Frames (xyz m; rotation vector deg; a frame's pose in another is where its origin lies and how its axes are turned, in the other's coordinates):
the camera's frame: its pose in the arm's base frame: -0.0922 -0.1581 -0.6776 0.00 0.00 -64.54
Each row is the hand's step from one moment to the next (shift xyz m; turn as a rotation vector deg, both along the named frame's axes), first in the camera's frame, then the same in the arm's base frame.
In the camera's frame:
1: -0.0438 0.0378 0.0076 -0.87 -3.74 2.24
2: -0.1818 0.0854 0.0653 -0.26 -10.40 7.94
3: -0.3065 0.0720 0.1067 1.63 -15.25 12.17
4: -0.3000 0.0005 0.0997 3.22 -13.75 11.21
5: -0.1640 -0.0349 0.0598 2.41 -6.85 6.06
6: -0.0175 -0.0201 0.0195 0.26 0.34 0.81
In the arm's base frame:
1: 0.0153 0.0558 0.0076 -3.75 -0.82 2.24
2: -0.0010 0.2009 0.0653 -9.50 -4.24 7.94
3: -0.0668 0.3077 0.1067 -13.07 -8.03 12.17
4: -0.1285 0.2711 0.0997 -11.03 -8.82 11.21
5: -0.1020 0.1331 0.0598 -5.15 -5.12 6.06
6: -0.0257 0.0072 0.0195 0.42 -0.09 0.81

